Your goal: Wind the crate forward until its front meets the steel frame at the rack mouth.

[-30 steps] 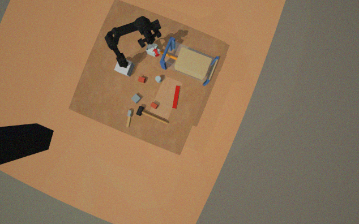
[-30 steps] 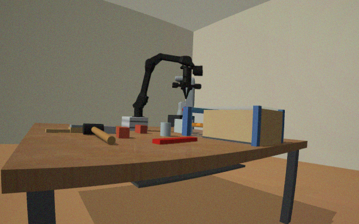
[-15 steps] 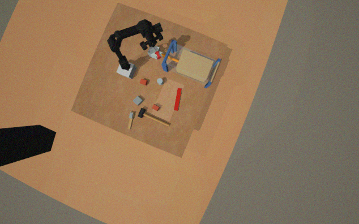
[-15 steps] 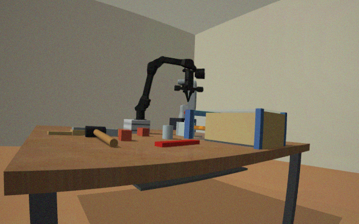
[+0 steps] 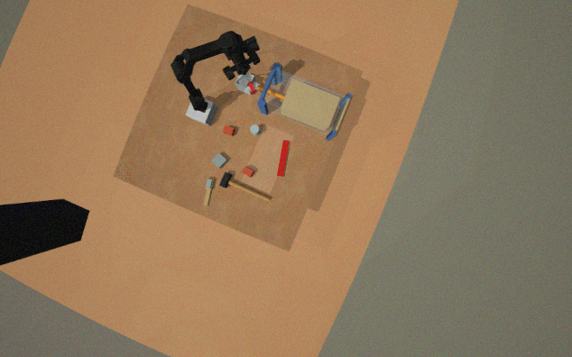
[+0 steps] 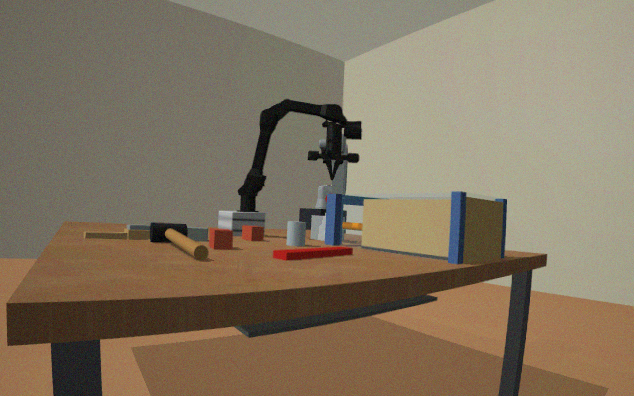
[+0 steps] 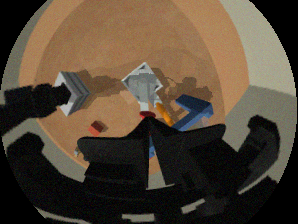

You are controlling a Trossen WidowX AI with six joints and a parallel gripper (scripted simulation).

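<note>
The red knob lies 9 cm below my gripper tip, 4 cm ahead of it and 3 cm to the right of it. Also, from my gripper tip: winch handle (12 cm below, 1 cm to the right, 1 cm ahead); then clear-panelled cubby (36 cm ahead, 11 cm below, 1 cm to the left); then grey hand winch (19 cm below, 6 cm behind, 2 cm to the left).
</note>
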